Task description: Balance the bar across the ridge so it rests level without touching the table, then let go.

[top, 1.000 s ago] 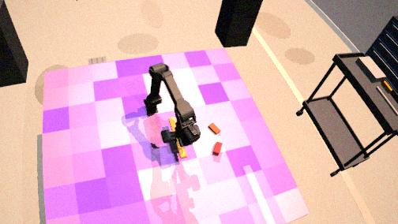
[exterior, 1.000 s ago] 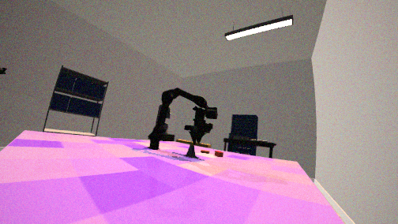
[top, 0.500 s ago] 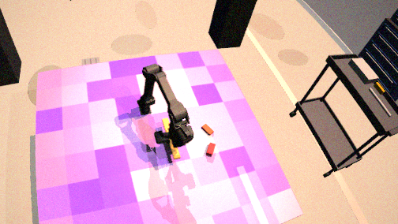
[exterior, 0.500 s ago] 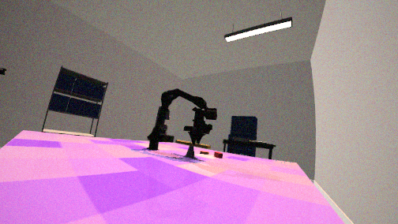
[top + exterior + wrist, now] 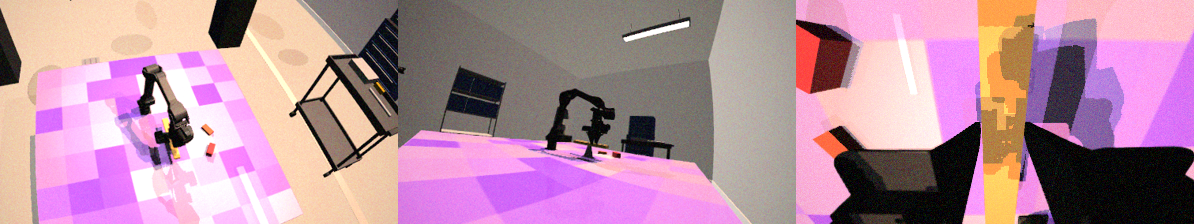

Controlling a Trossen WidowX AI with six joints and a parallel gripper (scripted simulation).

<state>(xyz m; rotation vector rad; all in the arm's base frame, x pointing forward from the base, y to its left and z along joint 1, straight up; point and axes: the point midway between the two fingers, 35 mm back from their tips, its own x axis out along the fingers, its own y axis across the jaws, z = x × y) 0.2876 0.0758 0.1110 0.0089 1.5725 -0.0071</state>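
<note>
Right now my gripper tip is 3 cm past the long bar. Also, from my gripper tip: red block (21 cm to the left, 6 cm below, 6 cm ahead); orange block (24 cm to the left, 7 cm below, 7 cm behind).
</note>
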